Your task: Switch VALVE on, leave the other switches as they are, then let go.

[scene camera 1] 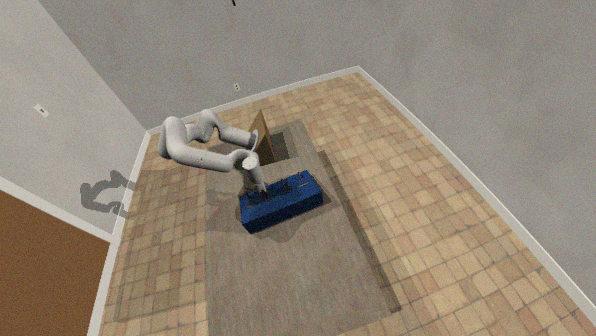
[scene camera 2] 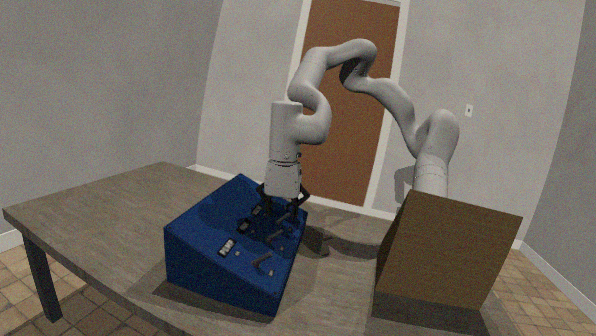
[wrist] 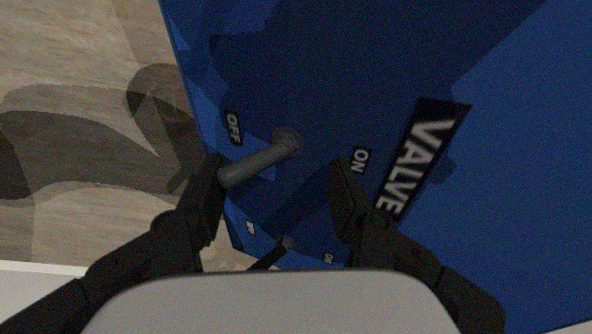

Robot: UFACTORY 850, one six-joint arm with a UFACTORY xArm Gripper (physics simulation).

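The blue switch box (scene camera 1: 285, 212) (scene camera 2: 215, 285) (wrist: 525, 200) has a sloped face. The grey VALVE lever (scene camera 2: 284, 218) (wrist: 255, 162) leans toward its OFF label (wrist: 232, 128), away from the ON label (wrist: 361, 160). The VALVE label (wrist: 417, 157) lies beyond ON. My gripper (scene camera 1: 263, 194) (scene camera 2: 281, 215) (wrist: 278, 173) is open, with its fingers astride the VALVE lever. In the wrist view the left finger is right at the lever's free tip, and the right finger stands apart from it, near ON. Contact is not certain.
Another lever (scene camera 2: 275, 235) (wrist: 270, 256) is beside the VALVE lever, leaning toward OFF in the wrist view. A third lever (scene camera 2: 262, 259) is at the box's near end in scene camera 2. A brown panel (scene camera 1: 261, 137) (scene camera 2: 450, 250) stands on the table (scene camera 1: 300, 280) (scene camera 2: 110, 200) by the arm's base.
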